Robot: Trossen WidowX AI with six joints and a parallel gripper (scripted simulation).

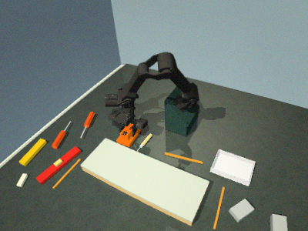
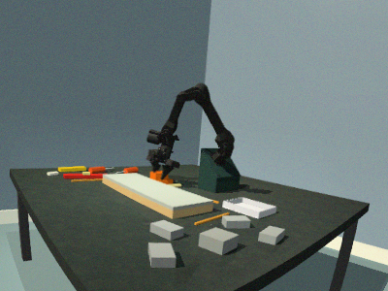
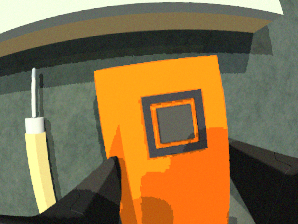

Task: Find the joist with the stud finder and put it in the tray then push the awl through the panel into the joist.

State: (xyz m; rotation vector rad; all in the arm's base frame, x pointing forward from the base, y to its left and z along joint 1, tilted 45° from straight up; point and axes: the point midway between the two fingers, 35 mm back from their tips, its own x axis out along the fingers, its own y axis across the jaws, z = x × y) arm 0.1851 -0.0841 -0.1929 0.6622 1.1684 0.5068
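Now: the awl 90 mm to the left of my gripper tip, 20 mm below it and 10 mm ahead of it. Round my gripper tip: orange stud finder: 20 mm above, 10 mm ahead; square indicator: 30 mm above, 20 mm ahead; red level: 280 mm ahead, 210 mm to the right, 10 mm below.
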